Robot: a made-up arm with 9 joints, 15 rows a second.
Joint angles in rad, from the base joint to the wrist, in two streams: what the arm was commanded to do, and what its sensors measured. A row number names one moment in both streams.
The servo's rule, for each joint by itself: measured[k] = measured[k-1] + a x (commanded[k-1-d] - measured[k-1]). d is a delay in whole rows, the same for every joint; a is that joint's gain. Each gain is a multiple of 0.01, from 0.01 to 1. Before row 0 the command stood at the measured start. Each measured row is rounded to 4 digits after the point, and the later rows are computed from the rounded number. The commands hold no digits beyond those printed.
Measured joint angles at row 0: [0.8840, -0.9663, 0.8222, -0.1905, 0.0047, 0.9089, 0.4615, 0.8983, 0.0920]
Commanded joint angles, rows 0 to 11: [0.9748, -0.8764, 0.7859, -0.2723, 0.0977, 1.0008, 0.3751, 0.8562, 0.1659]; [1.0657, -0.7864, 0.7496, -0.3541, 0.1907, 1.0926, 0.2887, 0.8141, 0.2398]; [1.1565, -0.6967, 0.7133, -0.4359, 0.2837, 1.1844, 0.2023, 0.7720, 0.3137]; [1.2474, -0.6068, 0.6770, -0.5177, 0.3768, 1.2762, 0.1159, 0.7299, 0.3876]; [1.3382, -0.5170, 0.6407, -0.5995, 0.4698, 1.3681, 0.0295, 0.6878, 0.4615]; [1.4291, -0.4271, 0.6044, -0.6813, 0.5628, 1.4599, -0.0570, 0.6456, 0.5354]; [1.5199, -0.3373, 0.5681, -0.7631, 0.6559, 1.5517, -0.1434, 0.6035, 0.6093]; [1.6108, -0.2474, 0.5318, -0.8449, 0.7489, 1.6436, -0.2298, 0.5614, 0.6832]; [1.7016, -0.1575, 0.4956, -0.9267, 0.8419, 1.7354, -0.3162, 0.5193, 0.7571]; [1.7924, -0.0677, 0.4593, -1.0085, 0.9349, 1.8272, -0.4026, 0.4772, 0.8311]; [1.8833, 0.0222, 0.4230, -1.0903, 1.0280, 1.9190, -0.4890, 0.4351, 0.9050]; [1.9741, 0.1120, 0.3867, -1.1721, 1.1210, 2.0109, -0.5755, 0.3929, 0.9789]
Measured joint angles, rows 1 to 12: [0.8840, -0.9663, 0.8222, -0.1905, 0.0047, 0.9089, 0.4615, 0.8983, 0.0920]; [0.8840, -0.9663, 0.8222, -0.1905, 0.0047, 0.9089, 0.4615, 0.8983, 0.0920]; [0.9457, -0.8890, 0.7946, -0.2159, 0.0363, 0.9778, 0.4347, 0.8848, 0.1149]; [1.0273, -0.8008, 0.7604, -0.2587, 0.0888, 1.0639, 0.3894, 0.8622, 0.1536]; [1.1152, -0.7113, 0.7246, -0.3136, 0.1551, 1.1543, 0.3314, 0.8333, 0.2032]; [1.2051, -0.6214, 0.6884, -0.3769, 0.2305, 1.2457, 0.2646, 0.8002, 0.2604]; [1.2956, -0.5316, 0.6521, -0.4459, 0.3119, 1.3375, 0.1917, 0.7642, 0.3227]; [1.3864, -0.4417, 0.6158, -0.5189, 0.3972, 1.4293, 0.1146, 0.7262, 0.3886]; [1.4772, -0.3519, 0.5795, -0.5946, 0.4852, 1.5211, 0.0346, 0.6869, 0.4570]; [1.5680, -0.2620, 0.5432, -0.6722, 0.5749, 1.6130, -0.0474, 0.6467, 0.5271]; [1.6588, -0.1721, 0.5070, -0.7511, 0.6657, 1.7048, -0.1307, 0.6059, 0.5984]; [1.7496, -0.0823, 0.4707, -0.8309, 0.7572, 1.7966, -0.2150, 0.5647, 0.6705]
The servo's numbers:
d 2
a 0.68 0.86 0.76 0.31 0.34 0.75 0.31 0.32 0.31

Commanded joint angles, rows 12 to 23: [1.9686, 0.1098, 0.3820, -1.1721, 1.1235, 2.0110, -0.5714, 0.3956, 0.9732]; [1.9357, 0.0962, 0.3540, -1.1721, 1.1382, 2.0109, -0.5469, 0.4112, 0.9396]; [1.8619, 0.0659, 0.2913, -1.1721, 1.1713, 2.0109, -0.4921, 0.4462, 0.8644]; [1.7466, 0.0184, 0.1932, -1.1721, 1.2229, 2.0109, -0.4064, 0.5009, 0.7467]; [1.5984, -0.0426, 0.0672, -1.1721, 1.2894, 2.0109, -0.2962, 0.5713, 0.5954]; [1.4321, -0.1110, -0.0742, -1.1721, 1.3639, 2.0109, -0.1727, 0.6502, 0.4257]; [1.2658, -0.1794, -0.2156, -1.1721, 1.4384, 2.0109, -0.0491, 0.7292, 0.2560]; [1.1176, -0.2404, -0.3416, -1.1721, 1.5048, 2.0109, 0.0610, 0.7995, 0.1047]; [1.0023, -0.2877, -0.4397, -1.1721, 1.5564, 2.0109, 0.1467, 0.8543, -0.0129]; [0.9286, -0.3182, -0.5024, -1.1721, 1.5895, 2.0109, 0.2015, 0.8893, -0.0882]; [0.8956, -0.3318, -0.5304, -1.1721, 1.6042, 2.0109, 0.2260, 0.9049, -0.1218]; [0.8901, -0.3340, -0.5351, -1.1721, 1.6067, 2.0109, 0.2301, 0.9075, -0.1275]
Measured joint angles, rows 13 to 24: [1.8405, 0.0076, 0.4344, -0.9113, 0.8493, 1.8884, -0.2999, 0.5232, 0.7432]; [1.9313, 0.0974, 0.3981, -0.9921, 0.9417, 1.9803, -0.3853, 0.4815, 0.8163]; [1.9567, 0.1081, 0.3859, -1.0479, 1.0035, 2.0033, -0.4430, 0.4540, 0.8649]; [1.9424, 0.0979, 0.3617, -1.0864, 1.0493, 2.0090, -0.4752, 0.4403, 0.8881]; [1.8877, 0.0704, 0.3082, -1.1130, 1.0908, 2.0104, -0.4804, 0.4422, 0.8808]; [1.7918, 0.0257, 0.2208, -1.1313, 1.1357, 2.0108, -0.4575, 0.4610, 0.8392]; [1.6603, -0.0330, 0.1041, -1.1439, 1.1880, 2.0109, -0.4075, 0.4963, 0.7636]; [1.5051, -0.1001, -0.0314, -1.1526, 1.2478, 2.0109, -0.3347, 0.5455, 0.6589]; [1.3424, -0.1683, -0.1714, -1.1586, 1.3126, 2.0109, -0.2462, 0.6043, 0.5340]; [1.1895, -0.2303, -0.3008, -1.1628, 1.3779, 2.0109, -0.1510, 0.6668, 0.4009]; [1.0622, -0.2797, -0.4064, -1.1657, 1.4386, 2.0109, -0.0587, 0.7268, 0.2726]; [0.9714, -0.3128, -0.4794, -1.1677, 1.4899, 2.0109, 0.0220, 0.7788, 0.1608]
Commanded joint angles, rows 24 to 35: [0.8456, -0.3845, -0.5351, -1.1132, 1.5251, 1.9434, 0.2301, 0.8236, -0.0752]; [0.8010, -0.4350, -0.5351, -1.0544, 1.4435, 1.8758, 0.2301, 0.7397, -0.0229]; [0.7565, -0.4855, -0.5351, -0.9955, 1.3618, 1.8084, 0.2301, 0.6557, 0.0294]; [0.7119, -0.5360, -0.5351, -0.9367, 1.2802, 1.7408, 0.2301, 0.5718, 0.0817]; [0.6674, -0.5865, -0.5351, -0.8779, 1.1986, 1.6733, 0.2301, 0.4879, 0.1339]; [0.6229, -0.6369, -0.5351, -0.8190, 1.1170, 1.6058, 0.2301, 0.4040, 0.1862]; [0.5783, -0.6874, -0.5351, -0.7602, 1.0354, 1.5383, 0.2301, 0.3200, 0.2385]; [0.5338, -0.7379, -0.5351, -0.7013, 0.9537, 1.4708, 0.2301, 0.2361, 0.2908]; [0.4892, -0.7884, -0.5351, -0.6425, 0.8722, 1.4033, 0.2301, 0.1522, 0.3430]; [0.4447, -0.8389, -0.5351, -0.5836, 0.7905, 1.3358, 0.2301, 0.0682, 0.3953]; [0.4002, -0.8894, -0.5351, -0.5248, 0.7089, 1.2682, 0.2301, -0.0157, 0.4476]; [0.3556, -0.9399, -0.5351, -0.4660, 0.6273, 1.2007, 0.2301, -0.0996, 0.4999]
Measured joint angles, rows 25 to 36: [0.9199, -0.3291, -0.5182, -1.1691, 1.5288, 2.0109, 0.0852, 0.8192, 0.0732]; [0.8996, -0.3333, -0.5310, -1.1700, 1.5553, 2.0109, 0.1301, 0.8475, 0.0110]; [0.8629, -0.3773, -0.5341, -1.1524, 1.5450, 1.9603, 0.1611, 0.8399, -0.0157]; [0.8208, -0.4269, -0.5349, -1.1220, 1.5105, 1.8969, 0.1825, 0.8078, -0.0179]; [0.7771, -0.4773, -0.5351, -1.0828, 1.4599, 1.8305, 0.1973, 0.7591, -0.0032]; [0.7328, -0.5278, -0.5351, -1.0375, 1.3988, 1.7632, 0.2075, 0.6992, 0.0231]; [0.6883, -0.5783, -0.5351, -0.9880, 1.3307, 1.6958, 0.2145, 0.6316, 0.0574]; [0.6438, -0.6287, -0.5351, -0.9356, 1.2580, 1.6283, 0.2193, 0.5588, 0.0973]; [0.5993, -0.6792, -0.5351, -0.8812, 1.1823, 1.5608, 0.2226, 0.4824, 0.1411]; [0.5548, -0.7297, -0.5351, -0.8254, 1.1046, 1.4933, 0.2249, 0.4036, 0.1875]; [0.5102, -0.7802, -0.5351, -0.7687, 1.0256, 1.4258, 0.2265, 0.3232, 0.2357]; [0.4657, -0.8307, -0.5351, -0.7113, 0.9457, 1.3583, 0.2276, 0.2416, 0.2852]
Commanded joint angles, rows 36 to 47: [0.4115, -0.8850, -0.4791, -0.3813, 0.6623, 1.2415, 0.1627, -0.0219, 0.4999]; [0.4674, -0.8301, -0.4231, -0.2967, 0.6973, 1.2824, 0.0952, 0.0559, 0.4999]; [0.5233, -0.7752, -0.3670, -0.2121, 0.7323, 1.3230, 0.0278, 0.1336, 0.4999]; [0.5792, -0.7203, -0.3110, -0.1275, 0.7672, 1.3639, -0.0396, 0.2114, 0.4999]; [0.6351, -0.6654, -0.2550, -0.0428, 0.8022, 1.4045, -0.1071, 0.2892, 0.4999]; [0.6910, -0.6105, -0.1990, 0.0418, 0.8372, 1.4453, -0.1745, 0.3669, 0.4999]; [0.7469, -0.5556, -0.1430, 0.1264, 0.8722, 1.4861, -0.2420, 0.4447, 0.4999]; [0.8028, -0.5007, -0.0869, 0.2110, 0.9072, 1.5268, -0.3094, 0.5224, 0.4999]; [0.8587, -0.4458, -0.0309, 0.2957, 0.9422, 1.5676, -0.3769, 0.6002, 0.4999]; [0.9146, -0.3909, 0.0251, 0.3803, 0.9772, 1.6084, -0.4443, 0.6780, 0.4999]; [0.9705, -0.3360, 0.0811, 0.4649, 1.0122, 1.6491, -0.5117, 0.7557, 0.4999]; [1.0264, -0.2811, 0.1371, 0.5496, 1.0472, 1.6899, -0.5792, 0.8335, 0.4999]
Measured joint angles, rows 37 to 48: [0.4212, -0.8812, -0.5351, -0.6535, 0.8652, 1.2907, 0.2284, 0.1593, 0.3355]; [0.3766, -0.9317, -0.5351, -0.5954, 0.7843, 1.2232, 0.2289, 0.0765, 0.3865]; [0.4003, -0.8915, -0.4925, -0.5290, 0.7428, 1.2369, 0.2084, 0.0450, 0.4217]; [0.4459, -0.8387, -0.4398, -0.4570, 0.7273, 1.2710, 0.1733, 0.0485, 0.4459]; [0.4985, -0.7841, -0.3845, -0.3811, 0.7290, 1.3100, 0.1282, 0.0757, 0.4626]; [0.5534, -0.7292, -0.3286, -0.3025, 0.7420, 1.3504, 0.0762, 0.1191, 0.4742]; [0.6090, -0.6743, -0.2727, -0.2220, 0.7625, 1.3910, 0.0194, 0.1735, 0.4822]; [0.6648, -0.6194, -0.2167, -0.1402, 0.7879, 1.4317, -0.0407, 0.2354, 0.4877]; [0.7206, -0.5645, -0.1607, -0.0576, 0.8166, 1.4725, -0.1031, 0.3024, 0.4915]; [0.7765, -0.5096, -0.1046, 0.0257, 0.8474, 1.5132, -0.1671, 0.3728, 0.4941]; [0.8324, -0.4547, -0.0486, 0.1094, 0.8796, 1.5540, -0.2321, 0.4456, 0.4959]; [0.8883, -0.3998, 0.0074, 0.1934, 0.9128, 1.5948, -0.2979, 0.5200, 0.4971]
